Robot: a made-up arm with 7 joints.
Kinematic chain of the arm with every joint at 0, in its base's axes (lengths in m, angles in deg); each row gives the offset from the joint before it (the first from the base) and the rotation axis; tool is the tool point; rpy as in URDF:
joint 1: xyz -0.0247 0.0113 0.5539 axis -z
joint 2: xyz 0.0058 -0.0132 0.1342 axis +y
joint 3: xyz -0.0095 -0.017 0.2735 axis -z
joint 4: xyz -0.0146 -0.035 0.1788 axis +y
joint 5: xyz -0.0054 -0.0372 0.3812 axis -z
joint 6: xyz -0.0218 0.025 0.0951 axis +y
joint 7: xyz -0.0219 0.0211 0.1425 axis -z
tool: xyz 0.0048 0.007 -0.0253 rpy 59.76 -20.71 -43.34
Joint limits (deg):
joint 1: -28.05..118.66
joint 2: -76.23..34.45
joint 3: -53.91..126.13
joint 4: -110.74..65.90
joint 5: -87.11..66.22
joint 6: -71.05..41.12
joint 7: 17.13..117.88
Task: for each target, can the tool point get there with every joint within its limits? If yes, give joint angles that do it. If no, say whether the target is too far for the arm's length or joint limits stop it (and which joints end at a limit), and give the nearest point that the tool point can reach.
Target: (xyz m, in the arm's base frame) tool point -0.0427 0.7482 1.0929
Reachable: yes | joints 105.14 -17.64 -19.85 -72.62 47.38 -22.28 57.19
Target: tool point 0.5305 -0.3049 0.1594
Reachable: no: joint limits stop it (at a limit: joint 1, joint 2, joint 4, joint 7) | nearest point 0.4421 0.0244 0.4020 | short by 0.418 m
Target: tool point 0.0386 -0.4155 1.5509
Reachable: yes | joints 54.26 4.81 27.60 48.54 18.24 -31.59 94.80
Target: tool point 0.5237 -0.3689 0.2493
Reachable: no: joint limits stop it (at a limit: joint 1, joint 2, joint 4, joint 7) | nearest point 0.4572 -0.0079 0.4570 | short by 0.422 m
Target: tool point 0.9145 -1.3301 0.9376
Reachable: no: too far | nearest point 0.4614 -0.6830 1.0214 | short by 0.794 m
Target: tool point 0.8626 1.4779 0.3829
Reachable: no: too far | nearest point 0.4793 0.8941 0.5954 | short by 0.730 m
